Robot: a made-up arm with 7 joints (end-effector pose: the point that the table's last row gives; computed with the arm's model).
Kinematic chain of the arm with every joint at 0, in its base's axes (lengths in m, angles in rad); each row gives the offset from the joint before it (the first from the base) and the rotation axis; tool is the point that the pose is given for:
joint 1: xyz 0 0 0.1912 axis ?
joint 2: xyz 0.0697 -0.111 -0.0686 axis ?
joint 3: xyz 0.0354 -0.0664 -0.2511 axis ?
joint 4: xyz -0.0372 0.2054 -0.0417 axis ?
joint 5: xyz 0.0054 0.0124 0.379 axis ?
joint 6: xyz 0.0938 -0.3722 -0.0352 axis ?
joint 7: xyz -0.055 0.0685 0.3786 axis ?
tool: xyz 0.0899 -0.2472 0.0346
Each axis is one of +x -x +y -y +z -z.
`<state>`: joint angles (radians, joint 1 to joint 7).
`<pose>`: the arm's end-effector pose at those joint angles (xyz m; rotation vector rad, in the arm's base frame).
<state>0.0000 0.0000 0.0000 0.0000 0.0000 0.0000 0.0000</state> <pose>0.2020 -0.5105 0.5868 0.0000 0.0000 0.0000</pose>
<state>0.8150 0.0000 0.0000 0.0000 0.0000 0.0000 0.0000</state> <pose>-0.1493 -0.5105 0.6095 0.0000 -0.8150 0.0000</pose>
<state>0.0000 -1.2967 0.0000 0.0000 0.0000 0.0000 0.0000</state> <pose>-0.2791 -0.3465 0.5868 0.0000 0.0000 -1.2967</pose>
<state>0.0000 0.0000 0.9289 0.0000 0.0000 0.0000 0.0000</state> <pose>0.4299 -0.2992 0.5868 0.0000 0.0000 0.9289</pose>
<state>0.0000 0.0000 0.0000 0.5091 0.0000 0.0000 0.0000</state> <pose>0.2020 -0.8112 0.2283 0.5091 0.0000 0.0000</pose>
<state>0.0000 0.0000 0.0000 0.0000 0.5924 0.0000 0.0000</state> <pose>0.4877 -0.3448 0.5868 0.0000 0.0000 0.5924</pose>
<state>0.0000 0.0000 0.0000 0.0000 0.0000 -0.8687 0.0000</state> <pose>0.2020 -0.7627 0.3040 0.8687 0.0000 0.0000</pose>
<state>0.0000 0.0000 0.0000 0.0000 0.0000 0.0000 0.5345</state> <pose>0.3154 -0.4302 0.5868 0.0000 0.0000 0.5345</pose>
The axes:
joint 1: -y
joint 2: +z
joint 3: +z
joint 4: +x
joint 5: +z
joint 6: -x
joint 7: +z

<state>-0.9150 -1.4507 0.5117 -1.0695 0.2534 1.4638 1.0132</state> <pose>0.1540 -0.0010 -0.4873 1.3014 -2.4556 -1.0908</pose>
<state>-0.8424 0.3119 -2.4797 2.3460 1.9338 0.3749 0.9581</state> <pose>-0.7137 0.0985 0.0738 -1.7888 -0.7005 0.7042</pose>
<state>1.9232 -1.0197 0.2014 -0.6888 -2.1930 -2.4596 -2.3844</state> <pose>0.5330 0.7561 0.6256 -1.9477 0.5618 -1.4612</pose>
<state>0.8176 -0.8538 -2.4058 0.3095 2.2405 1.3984 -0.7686</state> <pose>-0.1059 -0.1658 0.3430 -1.0961 -0.3946 -2.1470</pose>
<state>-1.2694 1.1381 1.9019 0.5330 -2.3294 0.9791 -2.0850</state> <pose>0.1213 -0.1814 0.2368 -0.9764 -0.1641 -0.3653</pose>
